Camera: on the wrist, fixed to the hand. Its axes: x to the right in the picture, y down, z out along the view.
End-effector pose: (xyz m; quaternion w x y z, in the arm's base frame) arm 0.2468 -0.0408 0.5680 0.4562 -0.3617 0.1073 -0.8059
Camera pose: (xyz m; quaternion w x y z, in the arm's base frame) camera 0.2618 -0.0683 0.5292 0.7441 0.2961 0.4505 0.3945
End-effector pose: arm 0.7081 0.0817 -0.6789 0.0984 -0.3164 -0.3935 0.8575
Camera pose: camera 0.7263 0.0645 -0.7221 0.7524 0.5618 -0.3437 0.0066
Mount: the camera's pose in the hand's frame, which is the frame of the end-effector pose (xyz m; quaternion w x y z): -0.0013 0.0448 -0.0219 0.0372 0.0012 -0.2216 -0.9744
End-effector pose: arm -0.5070 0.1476 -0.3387 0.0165 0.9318 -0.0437 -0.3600
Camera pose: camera -0.4964 0.1031 -0.3188 0.3610 0.0025 -0.9022 0.2359
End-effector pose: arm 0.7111 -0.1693 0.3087 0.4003 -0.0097 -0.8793 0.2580
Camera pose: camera 0.7190 -0.1210 0.2991 0.0714 0.9141 -0.1306 -0.3772
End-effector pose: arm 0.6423 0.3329 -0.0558 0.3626 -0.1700 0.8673 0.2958
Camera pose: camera 0.6088 0.3534 -0.0251 0.4941 -0.7854 -0.2134 -0.3057
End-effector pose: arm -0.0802 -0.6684 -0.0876 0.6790 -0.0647 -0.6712 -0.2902
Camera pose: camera -0.0394 -0.6416 -0.0773 0.4062 -0.5881 0.2388 0.6573
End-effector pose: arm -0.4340 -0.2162 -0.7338 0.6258 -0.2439 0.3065 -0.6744
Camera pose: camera -0.4184 -0.2138 -0.7811 0.5657 0.4565 0.3658 0.5812
